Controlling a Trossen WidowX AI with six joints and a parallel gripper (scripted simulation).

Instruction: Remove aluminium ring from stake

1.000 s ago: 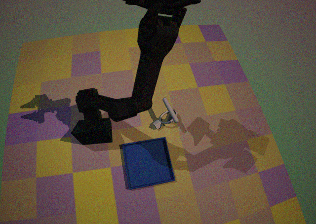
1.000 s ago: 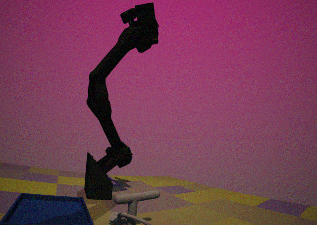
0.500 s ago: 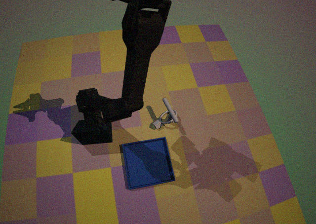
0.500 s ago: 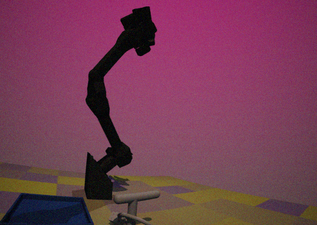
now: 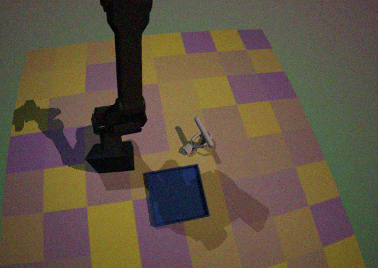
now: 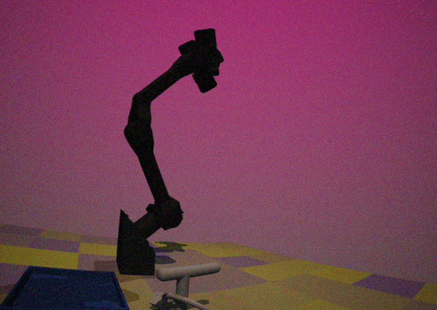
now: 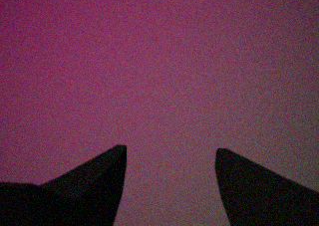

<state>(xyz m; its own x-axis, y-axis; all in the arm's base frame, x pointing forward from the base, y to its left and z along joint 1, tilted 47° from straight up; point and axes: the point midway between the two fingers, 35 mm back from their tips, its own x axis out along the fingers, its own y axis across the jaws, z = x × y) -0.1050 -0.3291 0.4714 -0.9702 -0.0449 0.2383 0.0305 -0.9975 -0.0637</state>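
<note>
My gripper tip is now 350 mm short of the aluminium ring, 140 mm to the left of it and 660 mm above it. Also, from my gripper tip: blue tray: 220 mm ahead, 310 mm to the right, 690 mm below.
</note>
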